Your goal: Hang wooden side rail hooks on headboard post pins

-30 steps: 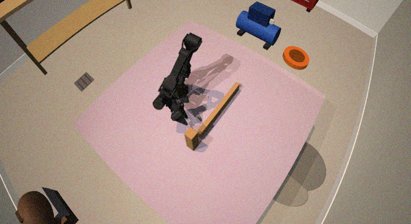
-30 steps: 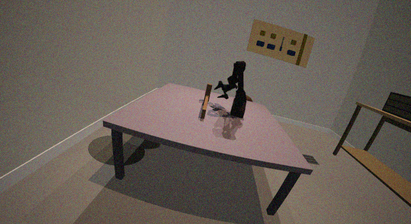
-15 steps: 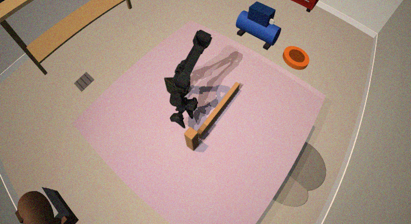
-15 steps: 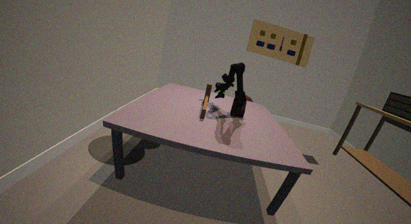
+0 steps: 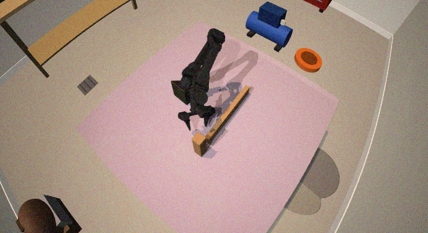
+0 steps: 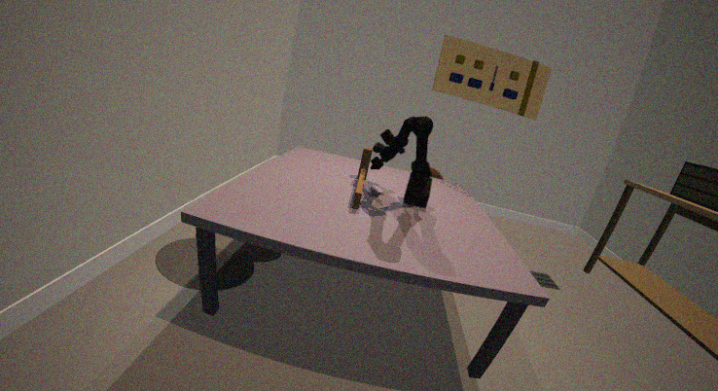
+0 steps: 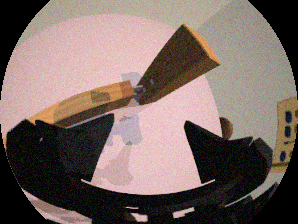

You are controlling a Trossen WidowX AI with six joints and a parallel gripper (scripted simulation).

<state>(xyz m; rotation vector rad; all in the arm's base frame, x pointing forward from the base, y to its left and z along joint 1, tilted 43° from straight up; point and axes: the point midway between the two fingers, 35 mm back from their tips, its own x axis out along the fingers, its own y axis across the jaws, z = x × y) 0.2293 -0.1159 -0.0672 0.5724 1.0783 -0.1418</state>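
Right now my gripper tip is 60 mm to the left of the upright headboard post, 60 mm short of it and 20 mm above it.
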